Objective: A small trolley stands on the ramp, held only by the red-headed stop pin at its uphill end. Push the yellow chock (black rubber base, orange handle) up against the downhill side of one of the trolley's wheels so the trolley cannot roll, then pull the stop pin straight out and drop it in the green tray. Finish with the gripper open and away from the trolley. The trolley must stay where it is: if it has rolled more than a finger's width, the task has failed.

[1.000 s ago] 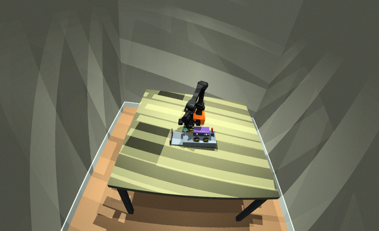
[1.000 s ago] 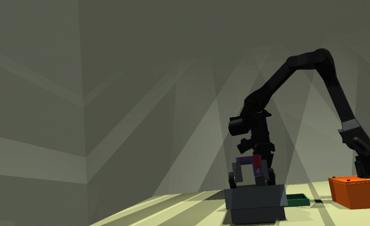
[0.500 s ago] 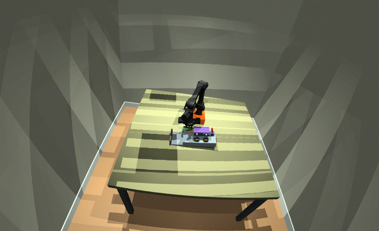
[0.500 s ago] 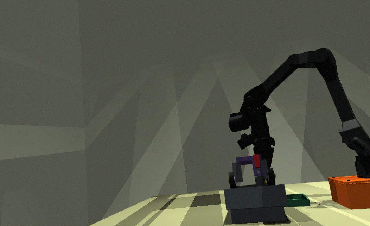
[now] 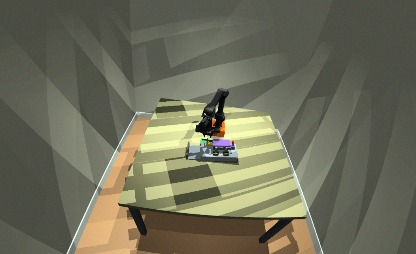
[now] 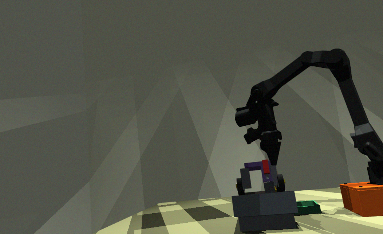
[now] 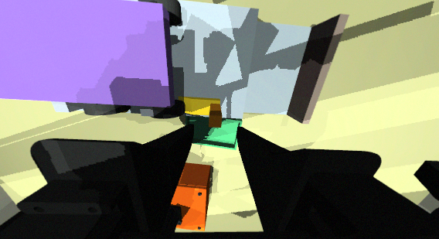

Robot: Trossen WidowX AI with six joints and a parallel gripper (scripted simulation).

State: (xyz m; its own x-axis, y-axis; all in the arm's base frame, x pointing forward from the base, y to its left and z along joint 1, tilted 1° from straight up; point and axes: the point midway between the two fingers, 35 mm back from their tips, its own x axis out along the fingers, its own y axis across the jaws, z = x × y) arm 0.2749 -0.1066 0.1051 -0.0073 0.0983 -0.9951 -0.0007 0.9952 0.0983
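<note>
Now: gripper tip 3 cm short of the red-headed stop pin, 21 cm to the right of it and 1 cm above it. Also, from my gripper tip: yellow chock (3 cm to the left, 6 cm below); brown end wall (6 cm ahead, 14 cm to the right, 11 cm below); trolley (5 cm ahead, 11 cm to the left, 3 cm below).
</note>
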